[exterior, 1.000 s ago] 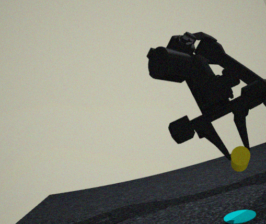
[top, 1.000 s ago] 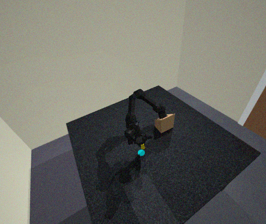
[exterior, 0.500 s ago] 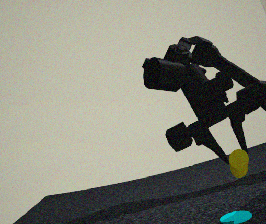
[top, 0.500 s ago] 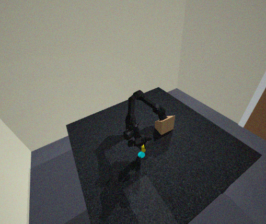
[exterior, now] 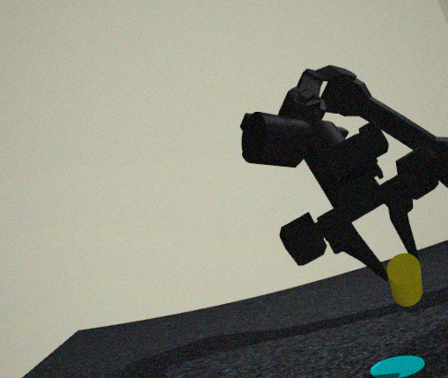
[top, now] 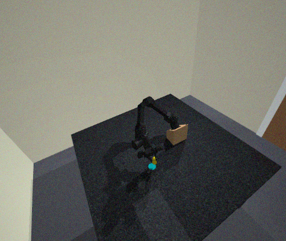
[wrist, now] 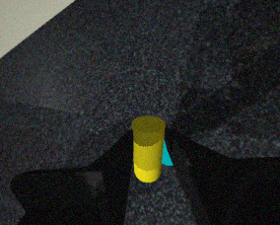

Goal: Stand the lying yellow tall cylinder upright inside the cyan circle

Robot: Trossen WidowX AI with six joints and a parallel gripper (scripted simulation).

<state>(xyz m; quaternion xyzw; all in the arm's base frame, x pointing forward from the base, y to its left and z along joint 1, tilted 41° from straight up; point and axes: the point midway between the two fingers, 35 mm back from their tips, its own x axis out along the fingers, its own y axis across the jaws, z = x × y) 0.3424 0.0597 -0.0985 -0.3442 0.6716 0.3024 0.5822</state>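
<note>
Right now my gripper tip is 40 mm to the left of the cyan circle and 110 mm above it. Also, from my gripper tip: yellow cylinder 10 mm behind, 10 mm to the right, 10 mm below.
</note>
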